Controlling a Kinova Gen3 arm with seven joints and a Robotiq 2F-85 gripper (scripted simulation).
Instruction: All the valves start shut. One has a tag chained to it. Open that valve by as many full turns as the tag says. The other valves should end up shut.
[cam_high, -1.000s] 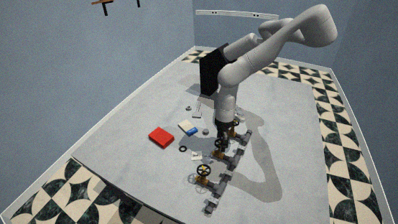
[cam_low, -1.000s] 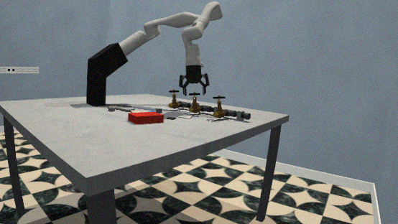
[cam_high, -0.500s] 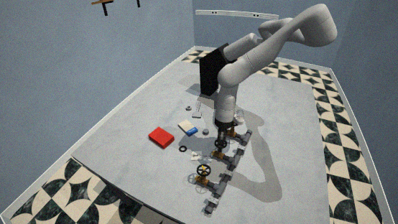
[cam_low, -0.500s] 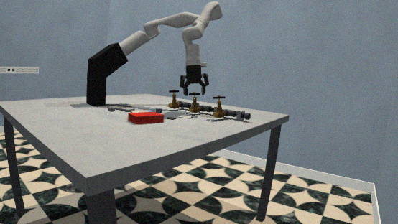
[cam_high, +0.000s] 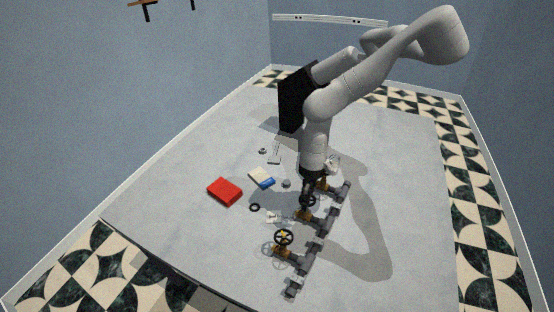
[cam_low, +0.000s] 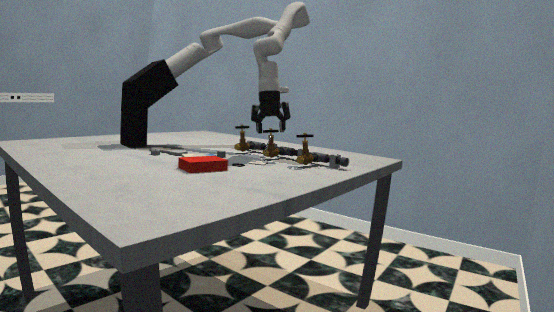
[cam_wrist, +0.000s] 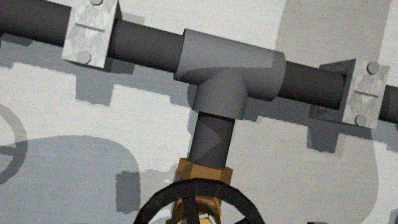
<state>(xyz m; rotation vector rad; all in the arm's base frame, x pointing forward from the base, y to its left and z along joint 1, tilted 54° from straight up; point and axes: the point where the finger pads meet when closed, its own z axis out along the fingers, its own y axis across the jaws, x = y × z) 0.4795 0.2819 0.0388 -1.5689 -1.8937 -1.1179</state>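
Now: the white tag 100 mm below my hand, 90 mm to the right of it and 50 mm ahead of it. From my hand the other things lie so: red box: 320 mm to the right, 80 mm below, 60 mm ahead; then small grey cylinder: 140 mm to the right, 100 mm behind, 90 mm below; then white-and-blue box: 240 mm to the right, 90 mm below, 80 mm behind.
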